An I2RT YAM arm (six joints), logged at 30 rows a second.
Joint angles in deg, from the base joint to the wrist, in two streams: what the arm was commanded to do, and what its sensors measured. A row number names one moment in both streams.
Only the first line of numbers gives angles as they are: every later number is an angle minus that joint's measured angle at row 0.
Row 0, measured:
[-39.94, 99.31, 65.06, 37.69, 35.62, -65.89]
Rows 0 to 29, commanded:
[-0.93, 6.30, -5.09, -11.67, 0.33, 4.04]
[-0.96, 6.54, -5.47, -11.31, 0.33, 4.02]
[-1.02, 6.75, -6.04, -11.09, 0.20, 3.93]
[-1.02, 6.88, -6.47, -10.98, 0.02, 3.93]
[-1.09, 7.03, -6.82, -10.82, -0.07, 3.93]
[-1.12, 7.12, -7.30, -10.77, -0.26, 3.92]
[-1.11, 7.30, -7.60, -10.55, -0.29, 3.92]
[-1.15, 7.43, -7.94, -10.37, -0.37, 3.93]
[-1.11, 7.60, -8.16, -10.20, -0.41, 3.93]
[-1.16, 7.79, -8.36, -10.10, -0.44, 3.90]
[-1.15, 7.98, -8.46, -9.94, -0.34, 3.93]
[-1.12, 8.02, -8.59, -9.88, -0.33, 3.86]
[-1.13, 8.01, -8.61, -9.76, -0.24, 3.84]
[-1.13, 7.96, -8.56, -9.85, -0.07, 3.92]
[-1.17, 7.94, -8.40, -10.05, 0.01, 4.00]
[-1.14, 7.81, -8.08, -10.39, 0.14, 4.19]
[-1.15, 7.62, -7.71, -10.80, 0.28, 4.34]
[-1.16, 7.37, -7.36, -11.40, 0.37, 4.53]
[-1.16, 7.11, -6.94, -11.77, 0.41, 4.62]
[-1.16, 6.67, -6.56, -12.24, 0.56, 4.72]
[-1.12, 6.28, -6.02, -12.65, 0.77, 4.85]
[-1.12, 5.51, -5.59, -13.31, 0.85, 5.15]
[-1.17, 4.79, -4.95, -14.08, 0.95, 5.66]
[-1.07, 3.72, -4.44, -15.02, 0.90, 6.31]
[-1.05, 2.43, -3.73, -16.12, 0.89, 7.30]
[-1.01, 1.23, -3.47, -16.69, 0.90, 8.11]
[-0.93, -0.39, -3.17, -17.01, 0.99, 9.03]
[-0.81, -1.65, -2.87, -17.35, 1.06, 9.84]
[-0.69, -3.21, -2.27, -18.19, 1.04, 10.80]
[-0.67, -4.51, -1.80, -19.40, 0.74, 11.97]
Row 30, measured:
[-0.46, 2.10, -3.98, -12.02, -0.66, 5.75]
